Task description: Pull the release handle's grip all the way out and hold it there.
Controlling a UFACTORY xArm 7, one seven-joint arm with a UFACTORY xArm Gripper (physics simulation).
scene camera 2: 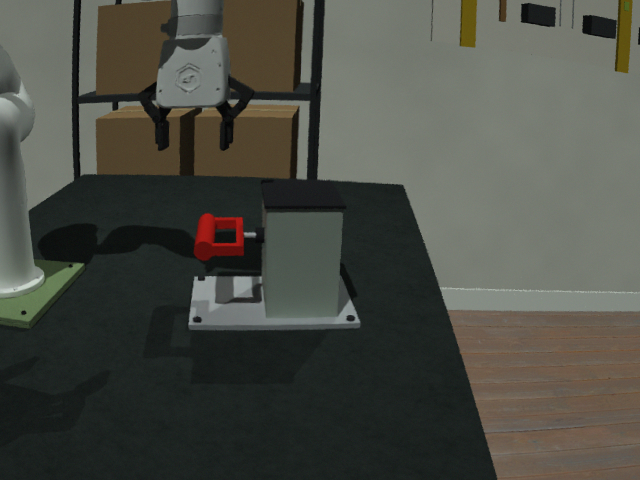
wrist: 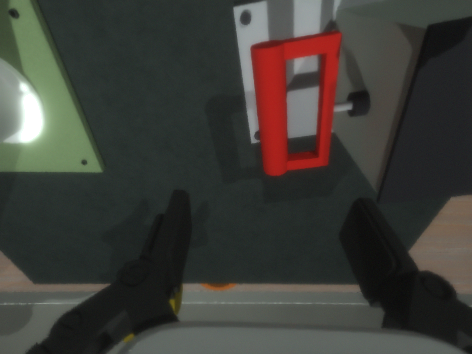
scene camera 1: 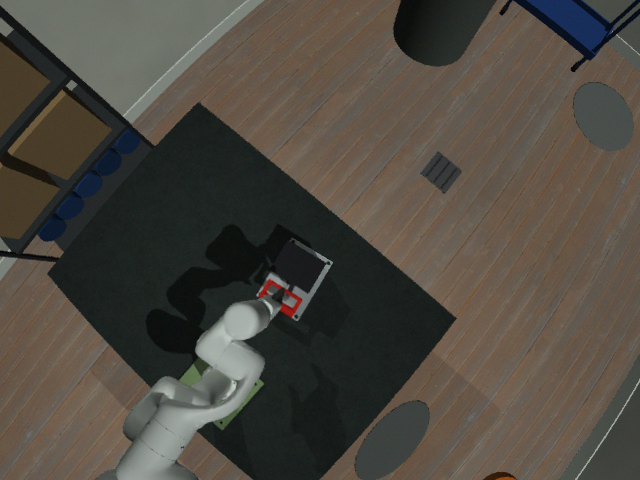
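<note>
The release handle's red grip [scene camera 1: 290, 311] [scene camera 2: 205, 237] [wrist: 272, 110] is a thick bar on a rectangular frame. A short length of silver rod [scene camera 2: 249, 235] [wrist: 343, 107] shows between the frame and the black collar on the pale housing [scene camera 2: 302, 263], which has a dark top [scene camera 1: 299, 266] [wrist: 440, 115]. The housing stands on a white base plate [scene camera 1: 321, 281] [scene camera 2: 230, 316] [wrist: 248, 37]. My gripper [scene camera 1: 279, 296] [scene camera 2: 193, 147] [wrist: 268, 213] is open and empty. It points straight down, well above the grip and apart from it. In scene camera 1 it partly covers the red frame.
The dark mat [scene camera 1: 170, 180] [scene camera 2: 387, 403] [wrist: 150, 100] lies under the housing. The arm's green mounting plate [scene camera 1: 223, 421] [scene camera 2: 56, 289] [wrist: 75, 145] is on the grip's side. A rack [scene camera 2: 316, 77] with cardboard boxes [scene camera 2: 248, 142] stands in the background.
</note>
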